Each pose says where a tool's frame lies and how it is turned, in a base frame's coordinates. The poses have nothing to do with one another.
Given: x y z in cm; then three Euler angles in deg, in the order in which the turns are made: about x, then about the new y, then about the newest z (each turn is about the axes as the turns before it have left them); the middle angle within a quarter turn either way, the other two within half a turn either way.
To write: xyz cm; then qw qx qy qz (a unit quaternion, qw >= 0). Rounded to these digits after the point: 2 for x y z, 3 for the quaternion.
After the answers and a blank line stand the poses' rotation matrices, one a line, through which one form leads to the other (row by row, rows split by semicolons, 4 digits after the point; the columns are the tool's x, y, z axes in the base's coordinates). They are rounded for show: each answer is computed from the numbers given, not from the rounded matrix.
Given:
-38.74 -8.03 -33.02 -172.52 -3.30 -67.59
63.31 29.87 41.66 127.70 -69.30 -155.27
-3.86 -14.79 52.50 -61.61 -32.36 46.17
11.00 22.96 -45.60 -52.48 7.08 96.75
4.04 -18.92 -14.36 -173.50 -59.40 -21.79
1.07 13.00 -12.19 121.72 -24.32 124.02
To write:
-38.74 -8.03 -33.02 0.070 -0.828 -0.556 -0.012
63.31 29.87 41.66 0.421 -0.403 -0.668 0.463
-3.86 -14.79 52.50 0.703 -0.546 -0.027 0.455
11.00 22.96 -45.60 0.615 -0.252 0.367 0.651
4.04 -18.92 -14.36 0.142 -0.846 -0.191 0.476
1.07 13.00 -12.19 0.386 0.310 -0.802 0.334

0.3806 0.9229 -0.0576; 0.9195 -0.3711 0.1300; 0.0986 -0.1024 -0.9898
-0.3211 0.1479 -0.9354; 0.9281 0.2458 -0.2797; 0.1886 -0.9580 -0.2162
0.5850 -0.6094 -0.5352; 0.6691 -0.0104 0.7431; -0.4584 -0.7928 0.4016
-0.1166 -0.9855 0.1233; 0.6163 0.0255 0.7871; -0.7788 0.1678 0.6044
0.4727 0.1890 -0.8607; 0.4593 -0.8864 0.0576; -0.7521 -0.4226 -0.5058
-0.5098 -0.7553 -0.4118; -0.2398 0.5845 -0.7751; 0.8262 -0.2964 -0.4791

